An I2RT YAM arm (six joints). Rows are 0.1 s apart.
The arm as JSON. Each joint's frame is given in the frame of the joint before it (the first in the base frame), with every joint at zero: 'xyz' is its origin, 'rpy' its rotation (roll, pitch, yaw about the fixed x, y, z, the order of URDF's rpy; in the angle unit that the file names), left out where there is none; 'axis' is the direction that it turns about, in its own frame. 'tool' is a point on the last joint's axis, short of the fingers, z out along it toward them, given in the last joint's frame.
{
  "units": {
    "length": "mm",
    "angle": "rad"
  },
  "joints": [
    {
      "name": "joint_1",
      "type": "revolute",
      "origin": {
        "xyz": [
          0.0,
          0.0,
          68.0
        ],
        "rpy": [
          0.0,
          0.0,
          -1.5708
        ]
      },
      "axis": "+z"
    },
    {
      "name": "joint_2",
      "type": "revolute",
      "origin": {
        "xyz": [
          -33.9,
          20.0,
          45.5
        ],
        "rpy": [
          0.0,
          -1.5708,
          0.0
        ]
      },
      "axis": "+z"
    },
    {
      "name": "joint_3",
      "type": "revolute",
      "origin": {
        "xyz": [
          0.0,
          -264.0,
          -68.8
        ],
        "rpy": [
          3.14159,
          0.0,
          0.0
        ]
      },
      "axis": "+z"
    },
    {
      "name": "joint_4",
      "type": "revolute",
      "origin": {
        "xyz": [
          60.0,
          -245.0,
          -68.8
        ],
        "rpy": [
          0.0,
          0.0,
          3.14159
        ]
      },
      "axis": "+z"
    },
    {
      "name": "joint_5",
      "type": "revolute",
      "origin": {
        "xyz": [
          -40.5,
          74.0,
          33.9
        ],
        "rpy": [
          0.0,
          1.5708,
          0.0
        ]
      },
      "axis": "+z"
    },
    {
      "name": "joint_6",
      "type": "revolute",
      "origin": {
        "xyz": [
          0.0,
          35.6,
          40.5
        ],
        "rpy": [
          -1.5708,
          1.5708,
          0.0
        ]
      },
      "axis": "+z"
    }
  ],
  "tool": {
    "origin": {
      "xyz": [
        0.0,
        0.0,
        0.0
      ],
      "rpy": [
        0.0,
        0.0,
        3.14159
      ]
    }
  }
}
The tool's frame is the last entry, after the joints.
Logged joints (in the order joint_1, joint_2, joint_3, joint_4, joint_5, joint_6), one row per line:
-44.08 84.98 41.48 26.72 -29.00 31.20
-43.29 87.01 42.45 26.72 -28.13 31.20
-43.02 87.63 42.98 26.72 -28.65 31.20
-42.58 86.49 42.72 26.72 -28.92 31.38
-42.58 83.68 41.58 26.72 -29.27 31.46
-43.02 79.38 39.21 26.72 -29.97 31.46
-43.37 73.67 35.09 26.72 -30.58 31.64
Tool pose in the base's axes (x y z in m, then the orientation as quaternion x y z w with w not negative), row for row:
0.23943 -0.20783 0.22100 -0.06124 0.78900 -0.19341 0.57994
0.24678 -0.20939 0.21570 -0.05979 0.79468 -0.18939 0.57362
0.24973 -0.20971 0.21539 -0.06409 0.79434 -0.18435 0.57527
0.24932 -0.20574 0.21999 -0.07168 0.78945 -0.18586 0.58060
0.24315 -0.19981 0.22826 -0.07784 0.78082 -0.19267 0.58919
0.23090 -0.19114 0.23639 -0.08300 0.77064 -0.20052 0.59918
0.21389 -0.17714 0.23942 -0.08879 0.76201 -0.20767 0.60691
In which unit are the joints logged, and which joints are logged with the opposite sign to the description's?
The joints are logged in degrees. Opposite sign: joint_6.
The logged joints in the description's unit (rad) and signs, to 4 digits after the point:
-0.7693 1.4832 0.7240 0.4664 -0.5061 -0.5445
-0.7556 1.5186 0.7409 0.4664 -0.4910 -0.5445
-0.7508 1.5294 0.7501 0.4664 -0.5000 -0.5445
-0.7432 1.5095 0.7456 0.4664 -0.5047 -0.5477
-0.7432 1.4605 0.7257 0.4664 -0.5109 -0.5491
-0.7508 1.3854 0.6843 0.4664 -0.5231 -0.5491
-0.7569 1.2858 0.6124 0.4664 -0.5337 -0.5522

